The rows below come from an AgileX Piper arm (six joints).
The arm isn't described. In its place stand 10 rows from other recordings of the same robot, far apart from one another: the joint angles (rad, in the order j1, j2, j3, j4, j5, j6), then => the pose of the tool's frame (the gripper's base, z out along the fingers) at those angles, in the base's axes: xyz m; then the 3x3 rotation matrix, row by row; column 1 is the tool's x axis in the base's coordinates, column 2 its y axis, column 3 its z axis.
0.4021, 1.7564, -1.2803, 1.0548, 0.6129, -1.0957 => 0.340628 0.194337 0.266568; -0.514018 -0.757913 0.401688; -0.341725 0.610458 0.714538; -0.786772 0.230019 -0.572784
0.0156, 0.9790, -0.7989, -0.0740, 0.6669, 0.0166 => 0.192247 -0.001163 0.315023; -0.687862 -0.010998 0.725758; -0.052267 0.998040 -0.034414; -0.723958 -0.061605 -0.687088
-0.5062, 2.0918, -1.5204, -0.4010, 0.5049, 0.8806 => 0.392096 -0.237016 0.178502; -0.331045 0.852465 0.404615; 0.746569 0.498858 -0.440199; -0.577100 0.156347 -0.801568
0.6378, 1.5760, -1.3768, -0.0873, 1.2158, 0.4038 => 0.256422 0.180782 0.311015; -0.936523 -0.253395 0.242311; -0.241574 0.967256 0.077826; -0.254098 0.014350 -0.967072
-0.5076, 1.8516, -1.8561, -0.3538, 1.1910, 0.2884 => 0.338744 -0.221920 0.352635; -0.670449 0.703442 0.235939; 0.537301 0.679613 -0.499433; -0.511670 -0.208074 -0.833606
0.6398, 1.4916, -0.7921, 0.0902, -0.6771, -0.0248 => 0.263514 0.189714 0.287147; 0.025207 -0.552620 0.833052; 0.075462 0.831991 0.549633; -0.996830 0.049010 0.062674
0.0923, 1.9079, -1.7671, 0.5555, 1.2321, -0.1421 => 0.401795 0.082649 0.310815; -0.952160 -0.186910 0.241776; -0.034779 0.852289 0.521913; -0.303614 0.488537 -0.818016
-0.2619, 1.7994, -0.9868, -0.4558, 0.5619, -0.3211 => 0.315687 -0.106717 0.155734; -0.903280 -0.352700 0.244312; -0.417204 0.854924 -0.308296; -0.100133 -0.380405 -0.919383
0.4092, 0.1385, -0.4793, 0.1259, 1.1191, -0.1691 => 0.009204 0.015198 0.266898; -0.524735 -0.538533 0.659270; -0.350666 0.842442 0.409053; -0.775685 -0.016539 -0.630904
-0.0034, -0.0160, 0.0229, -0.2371, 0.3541, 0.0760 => 0.052709 -0.007591 0.175396; -0.270771 0.042829 0.961691; -0.144954 0.985805 -0.084716; -0.951668 -0.162339 -0.260719
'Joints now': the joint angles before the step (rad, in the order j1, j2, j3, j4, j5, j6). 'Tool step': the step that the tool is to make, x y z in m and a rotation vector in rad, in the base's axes. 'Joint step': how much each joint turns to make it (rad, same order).
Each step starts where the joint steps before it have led.
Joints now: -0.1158 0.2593 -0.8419 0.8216 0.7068 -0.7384
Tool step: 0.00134 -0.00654 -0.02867 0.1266 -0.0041 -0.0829
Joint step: -0.0256 -0.0911 0.1359 -0.0125 -0.1111 0.0986
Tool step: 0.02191 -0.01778 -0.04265 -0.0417 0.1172 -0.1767
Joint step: 0.0005 -0.0209 0.1497 -0.2770 -0.0886 0.1567
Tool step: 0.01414 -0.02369 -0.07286 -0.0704 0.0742 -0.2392
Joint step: 0.0004 -0.0990 0.2743 -0.5018 -0.1610 0.3632
